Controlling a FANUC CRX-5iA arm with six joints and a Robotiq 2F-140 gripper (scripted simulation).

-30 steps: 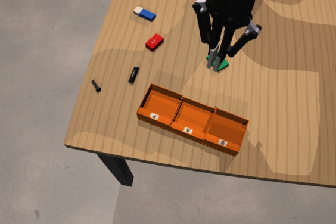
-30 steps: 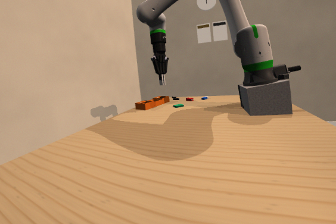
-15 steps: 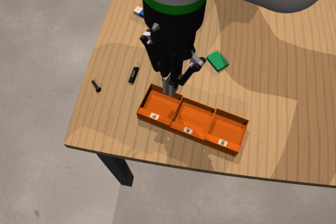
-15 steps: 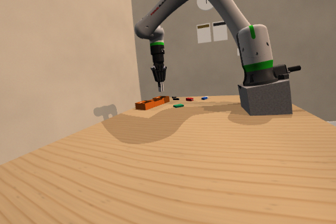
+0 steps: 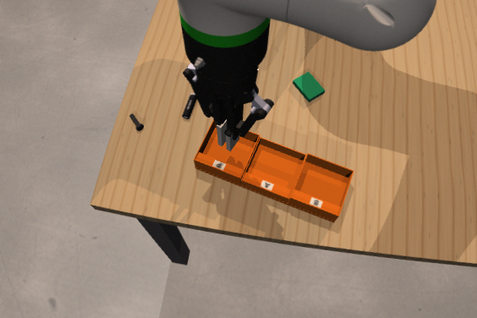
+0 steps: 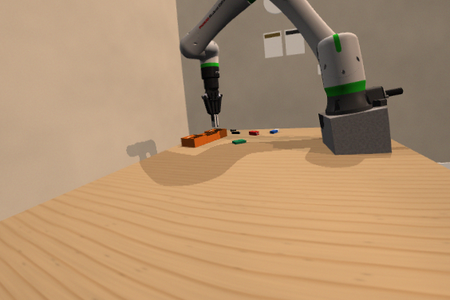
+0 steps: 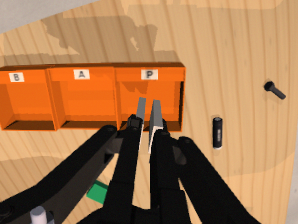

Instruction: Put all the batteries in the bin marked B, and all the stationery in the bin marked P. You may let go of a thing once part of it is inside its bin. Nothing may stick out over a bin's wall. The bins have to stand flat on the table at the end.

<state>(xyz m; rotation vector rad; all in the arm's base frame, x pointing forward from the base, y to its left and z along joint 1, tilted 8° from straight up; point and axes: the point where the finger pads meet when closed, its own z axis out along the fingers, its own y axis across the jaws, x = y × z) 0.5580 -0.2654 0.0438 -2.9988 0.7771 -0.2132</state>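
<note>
Now: the orange bin row 30 mm ahead of my hand, 80 mm to the left of it and 70 mm below it. The rest, counted from my hand: red battery pack: 200 mm behind, 30 mm to the right, 80 mm below; then black cylindrical battery: 90 mm behind, 80 mm to the right, 80 mm below; then black bolt: 50 mm behind, 170 mm to the right, 80 mm below.
</note>
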